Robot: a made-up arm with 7 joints.
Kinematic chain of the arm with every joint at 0, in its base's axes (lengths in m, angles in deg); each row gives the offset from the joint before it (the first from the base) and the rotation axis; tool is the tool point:
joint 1: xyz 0 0.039 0 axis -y
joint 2: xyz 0 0.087 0 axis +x
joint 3: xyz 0 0 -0.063 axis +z
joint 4: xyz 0 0 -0.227 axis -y
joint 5: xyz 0 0 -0.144 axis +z
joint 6: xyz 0 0 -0.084 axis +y
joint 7: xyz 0 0 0 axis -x
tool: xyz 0 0 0
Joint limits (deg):
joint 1: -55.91..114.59
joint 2: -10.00..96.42
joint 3: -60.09..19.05
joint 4: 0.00..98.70
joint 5: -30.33..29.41
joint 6: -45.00..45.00
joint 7: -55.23..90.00
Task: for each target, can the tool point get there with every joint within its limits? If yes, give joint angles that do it. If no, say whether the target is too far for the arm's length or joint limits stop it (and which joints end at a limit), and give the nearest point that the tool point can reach.
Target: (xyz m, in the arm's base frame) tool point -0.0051 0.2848 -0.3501
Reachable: yes | joints -29.48 53.59 -42.36 84.91 -20.92 11.53 64.67
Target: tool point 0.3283 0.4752 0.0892
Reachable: yes | joints 90.00 60.71 -52.32 39.80 8.25 -24.29 13.66
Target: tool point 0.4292 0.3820 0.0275
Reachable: yes | joints 78.29 30.98 3.03 30.05 -23.62 22.37 73.20
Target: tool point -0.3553 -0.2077 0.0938
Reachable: no: joint limits stop it (at a limit: joint 1, joint 2, joint 3) | nearest point -0.1545 -0.1208 -0.2416 | short by 0.400 m
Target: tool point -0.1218 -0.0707 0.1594
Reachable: no: joint limits stop it (at a limit: joint 1, joint 2, joint 4) | nearest point 0.1379 -0.0776 0.2358 | short by 0.271 m
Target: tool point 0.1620 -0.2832 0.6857
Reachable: no: too far | nearest point 0.2268 -0.0450 0.3095 | short by 0.450 m
